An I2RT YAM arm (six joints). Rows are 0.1 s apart.
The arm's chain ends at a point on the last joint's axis. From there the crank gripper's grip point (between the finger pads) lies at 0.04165 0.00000 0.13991 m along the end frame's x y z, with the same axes.
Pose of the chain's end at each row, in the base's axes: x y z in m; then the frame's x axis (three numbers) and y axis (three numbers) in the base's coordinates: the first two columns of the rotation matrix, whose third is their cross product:
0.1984 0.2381 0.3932 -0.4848 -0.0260 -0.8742 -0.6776 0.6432 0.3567
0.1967 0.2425 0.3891 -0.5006 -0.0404 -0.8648 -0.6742 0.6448 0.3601
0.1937 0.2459 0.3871 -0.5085 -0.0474 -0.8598 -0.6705 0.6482 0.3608
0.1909 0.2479 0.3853 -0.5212 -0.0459 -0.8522 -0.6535 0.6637 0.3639
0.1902 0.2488 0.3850 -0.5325 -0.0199 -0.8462 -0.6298 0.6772 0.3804
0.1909 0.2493 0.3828 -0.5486 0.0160 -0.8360 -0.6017 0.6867 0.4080
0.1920 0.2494 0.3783 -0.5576 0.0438 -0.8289 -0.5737 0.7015 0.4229
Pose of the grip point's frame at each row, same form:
0.2556 0.3441 0.3107 -0.4848 -0.0260 -0.8742 -0.6776 0.6432 0.3567
0.2518 0.3476 0.3041 -0.5006 -0.0404 -0.8648 -0.6742 0.6448 0.3601
0.2481 0.3503 0.3007 -0.5085 -0.0474 -0.8598 -0.6705 0.6482 0.3608
0.2460 0.3504 0.2972 -0.5212 -0.0459 -0.8522 -0.6535 0.6637 0.3639
0.2471 0.3509 0.2975 -0.5325 -0.0199 -0.8462 -0.6298 0.6772 0.3804
0.2493 0.3517 0.2966 -0.5486 0.0160 -0.8360 -0.6017 0.6867 0.4080
0.2527 0.3507 0.2926 -0.5576 0.0438 -0.8289 -0.5737 0.7015 0.4229

